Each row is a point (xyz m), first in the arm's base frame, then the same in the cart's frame.
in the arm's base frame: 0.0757 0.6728 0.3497
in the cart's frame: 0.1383 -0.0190 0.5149
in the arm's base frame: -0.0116 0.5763 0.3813
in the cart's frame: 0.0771 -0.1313 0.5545
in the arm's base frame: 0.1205 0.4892 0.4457
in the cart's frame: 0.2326 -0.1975 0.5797
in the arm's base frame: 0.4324 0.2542 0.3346
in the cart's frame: 0.5438 -0.3658 0.3806
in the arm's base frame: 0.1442 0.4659 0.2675
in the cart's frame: 0.2180 -0.2048 0.3992
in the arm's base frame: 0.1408 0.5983 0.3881
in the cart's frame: 0.2215 -0.0831 0.5305
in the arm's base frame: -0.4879 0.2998 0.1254
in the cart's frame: -0.3952 -0.4712 0.3807
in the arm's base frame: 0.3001 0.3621 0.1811
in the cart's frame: 0.3643 -0.2736 0.2710
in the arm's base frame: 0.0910 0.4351 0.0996
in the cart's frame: 0.1332 -0.2339 0.2445
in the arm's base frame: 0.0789 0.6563 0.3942
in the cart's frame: 0.1542 -0.0375 0.5557
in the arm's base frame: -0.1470 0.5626 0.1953
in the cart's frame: -0.0935 -0.1570 0.4017
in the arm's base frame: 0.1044 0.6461 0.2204
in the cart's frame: 0.1404 -0.0319 0.3804
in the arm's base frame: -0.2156 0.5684 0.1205
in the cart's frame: -0.1775 -0.1587 0.3445
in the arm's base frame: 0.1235 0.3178 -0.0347
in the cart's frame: 0.1521 -0.3347 0.0951
